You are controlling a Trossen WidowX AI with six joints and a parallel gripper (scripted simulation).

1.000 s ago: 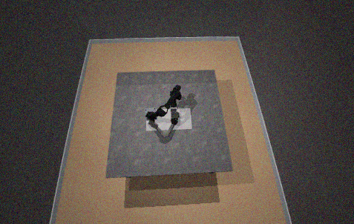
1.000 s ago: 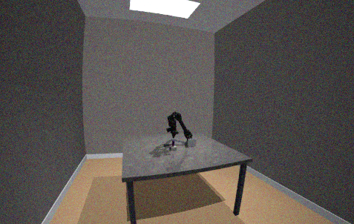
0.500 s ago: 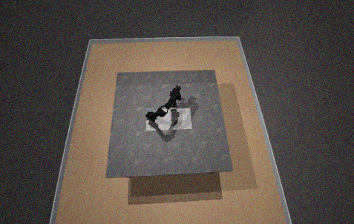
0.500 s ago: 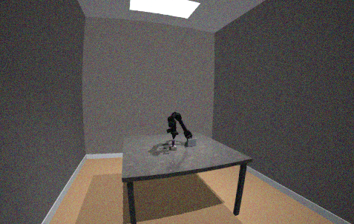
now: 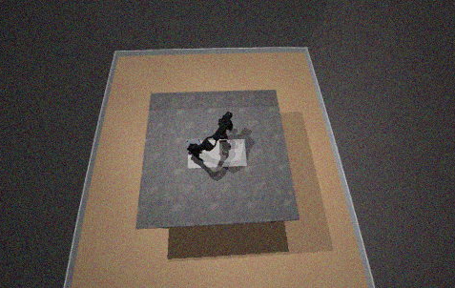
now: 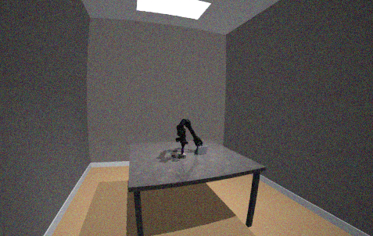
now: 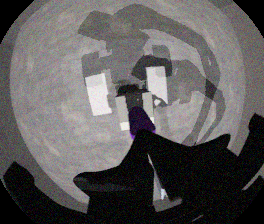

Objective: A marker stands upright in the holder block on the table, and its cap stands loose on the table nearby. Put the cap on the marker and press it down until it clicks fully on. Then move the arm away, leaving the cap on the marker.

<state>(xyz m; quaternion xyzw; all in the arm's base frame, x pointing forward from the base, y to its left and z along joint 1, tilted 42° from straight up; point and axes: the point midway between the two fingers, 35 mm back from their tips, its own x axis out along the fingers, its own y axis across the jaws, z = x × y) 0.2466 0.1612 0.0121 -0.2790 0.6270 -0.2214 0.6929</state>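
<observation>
Now: the white block 9 cm below my gripper tip. The rest, counted from my gripper tip: purple cap: 3 cm below.
</observation>
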